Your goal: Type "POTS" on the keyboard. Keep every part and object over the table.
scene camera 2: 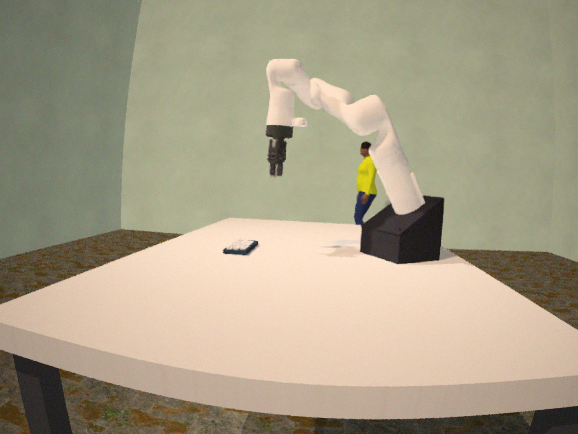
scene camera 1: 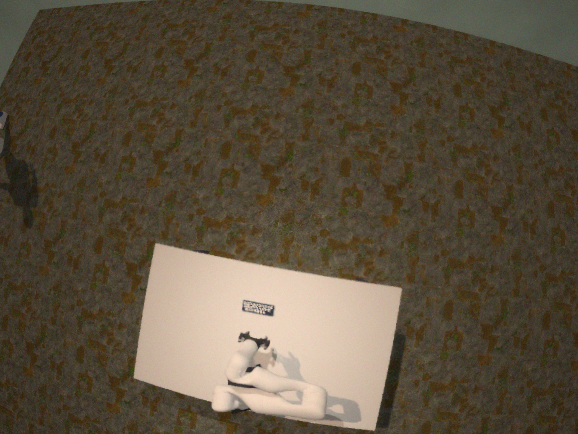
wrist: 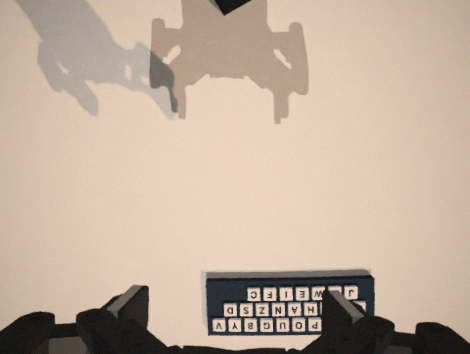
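Seen in the pictures: gripper, fingertip midpoint: [scene camera 2: 275,176] [scene camera 1: 257,335] [wrist: 234,308]; arm's base, origin of the base link: [scene camera 2: 409,206].
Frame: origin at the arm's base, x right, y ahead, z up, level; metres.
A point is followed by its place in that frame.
A small dark blue keyboard [scene camera 1: 258,308] {x -0.083, y 0.461, z -0.131 m} [scene camera 2: 241,247] {x -0.157, y 0.438, z -0.127 m} [wrist: 215,300] {x -0.004, y 0.462, z -0.131 m} with white keys lies flat on the white table [scene camera 1: 340,320] {x 0.396, y 0.527, z -0.144 m} [scene camera 2: 280,325] {x -0.628, y 0.216, z -0.144 m}. In the wrist view its letters appear upside down. The P key [wrist: 313,325] {x -0.114, y 0.476, z -0.127 m}, O key [wrist: 298,325] {x -0.098, y 0.478, z -0.127 m} and S key [wrist: 246,310] {x -0.040, y 0.467, z -0.127 m} show. The right finger covers part of the keyboard's right end, and the T key cannot be made out. My gripper [scene camera 1: 255,337] {x -0.034, y 0.385, z 0.062 m} [scene camera 2: 276,175] {x -0.034, y 0.385, z 0.062 m} [wrist: 234,308] {x -0.034, y 0.385, z 0.062 m} is open with nothing between the fingers. It points down, high above the table, and in scene camera 1 appears on the robot-base side of the keyboard.
The black robot base [scene camera 2: 420,237] {x -0.093, y -0.029, z -0.076 m} stands on the table, and the white arm [scene camera 1: 280,385] {x 0.117, y 0.365, z 0.397 m} [scene camera 2: 370,112] {x -0.133, y 0.120, z 0.239 m} arches up from it. Shadows of the arm and gripper fall on the table. A person in a yellow top [scene camera 2: 366,175] stands beyond the table's far edge.
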